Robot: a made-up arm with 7 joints. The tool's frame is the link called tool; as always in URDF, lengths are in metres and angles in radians.
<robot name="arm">
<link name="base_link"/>
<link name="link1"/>
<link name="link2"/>
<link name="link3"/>
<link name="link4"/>
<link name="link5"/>
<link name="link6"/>
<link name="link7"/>
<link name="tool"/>
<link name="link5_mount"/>
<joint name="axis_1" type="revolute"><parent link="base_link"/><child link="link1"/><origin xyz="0.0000 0.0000 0.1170" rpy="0.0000 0.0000 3.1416"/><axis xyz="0 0 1"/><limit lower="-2.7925" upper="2.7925" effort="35" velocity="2"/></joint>
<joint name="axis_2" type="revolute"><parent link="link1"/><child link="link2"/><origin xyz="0.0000 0.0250 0.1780" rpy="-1.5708 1.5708 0.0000"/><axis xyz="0 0 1"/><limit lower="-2.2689" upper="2.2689" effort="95" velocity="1.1"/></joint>
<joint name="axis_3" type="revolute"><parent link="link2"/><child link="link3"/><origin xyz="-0.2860 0.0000 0.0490" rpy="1.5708 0.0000 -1.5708"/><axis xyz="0 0 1"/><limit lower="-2.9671" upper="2.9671" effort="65" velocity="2.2"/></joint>
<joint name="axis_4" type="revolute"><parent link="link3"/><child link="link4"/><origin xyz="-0.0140 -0.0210 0.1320" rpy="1.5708 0.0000 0.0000"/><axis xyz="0 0 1"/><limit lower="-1.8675" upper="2.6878" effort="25" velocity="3"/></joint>
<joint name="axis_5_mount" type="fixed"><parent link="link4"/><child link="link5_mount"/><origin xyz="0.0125 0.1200 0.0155" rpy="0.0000 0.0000 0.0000"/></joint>
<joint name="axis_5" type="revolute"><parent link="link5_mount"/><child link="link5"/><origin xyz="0.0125 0.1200 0.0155" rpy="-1.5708 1.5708 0.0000"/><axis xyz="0 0 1"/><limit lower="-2.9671" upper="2.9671" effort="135" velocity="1.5"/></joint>
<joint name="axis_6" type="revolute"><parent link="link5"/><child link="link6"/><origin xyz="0.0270 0.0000 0.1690" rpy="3.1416 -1.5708 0.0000"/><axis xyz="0 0 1"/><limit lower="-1.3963" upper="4.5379" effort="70" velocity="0.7"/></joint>
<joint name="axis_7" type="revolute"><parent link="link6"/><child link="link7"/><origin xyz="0.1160 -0.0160 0.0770" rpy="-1.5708 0.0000 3.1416"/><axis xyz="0 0 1"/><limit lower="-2.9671" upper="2.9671" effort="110" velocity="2.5"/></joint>
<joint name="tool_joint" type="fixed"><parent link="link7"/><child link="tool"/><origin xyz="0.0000 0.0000 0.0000" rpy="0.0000 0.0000 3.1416"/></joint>
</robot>
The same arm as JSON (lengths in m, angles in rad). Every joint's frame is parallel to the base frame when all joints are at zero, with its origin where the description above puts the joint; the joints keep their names.
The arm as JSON. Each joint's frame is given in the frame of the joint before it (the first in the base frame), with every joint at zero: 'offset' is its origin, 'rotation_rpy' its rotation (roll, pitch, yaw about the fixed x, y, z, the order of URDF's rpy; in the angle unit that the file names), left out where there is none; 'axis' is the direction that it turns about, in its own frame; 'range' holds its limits. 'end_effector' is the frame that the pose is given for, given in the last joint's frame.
{"length_unit": "m", "angle_unit": "rad", "chain": [{"id": "axis_1", "offset": [0.0, 0.0, 0.117], "axis": [0.0, 0.0, 1.0], "range": [-2.7925, 2.7925]}, {"id": "axis_2", "offset": [0.0, -0.025, 0.178], "axis": [0.0, -1.0, 0.0], "range": [-2.2689, 2.2689]}, {"id": "axis_3", "offset": [0.0, -0.049, 0.286], "axis": [0.0, 0.0, 1.0], "range": [-2.9671, 2.9671]}, {"id": "axis_4", "offset": [0.014, 0.021, 0.132], "axis": [0.0, 1.0, 0.0], "range": [-1.8675, 2.6878]}, {"id": "axis_5", "offset": [-0.025, 0.031, 0.24], "axis": [0.0, 0.0, 1.0], "range": [-2.9671, 2.9671]}, {"id": "axis_6", "offset": [0.0, -0.027, 0.169], "axis": [0.0, -1.0, 0.0], "range": [-1.3963, 4.5379]}, {"id": "axis_7", "offset": [0.016, -0.077, 0.116], "axis": [1.0, 0.0, 0.0], "range": [-2.9671, 2.9671]}], "end_effector": {"offset": [0.0, 0.0, 0.0], "rotation_rpy": [-3.1416, -1.5708, 0.0]}}
